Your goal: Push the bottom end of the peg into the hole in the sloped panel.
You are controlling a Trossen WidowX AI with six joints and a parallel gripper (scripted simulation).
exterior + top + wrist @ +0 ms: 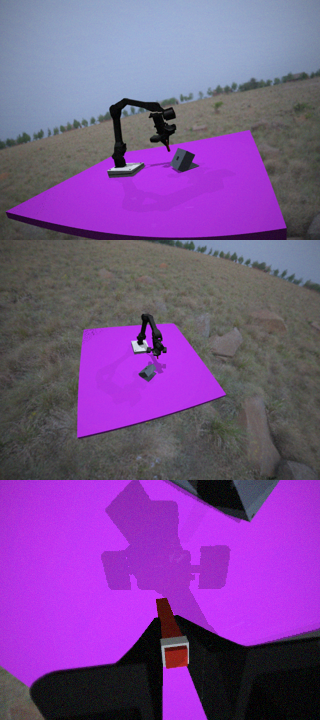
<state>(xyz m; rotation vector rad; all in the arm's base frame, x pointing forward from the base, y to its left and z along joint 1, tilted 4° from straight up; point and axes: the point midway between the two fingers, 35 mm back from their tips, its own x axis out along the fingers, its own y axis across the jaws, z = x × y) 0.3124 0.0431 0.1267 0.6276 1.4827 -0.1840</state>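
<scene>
My gripper tip is now 140 mm to the left of the grey sloped panel, 100 mm short of it and 70 mm above it. From my gripper tip the other things lie so: red peg 20 mm above.
</scene>
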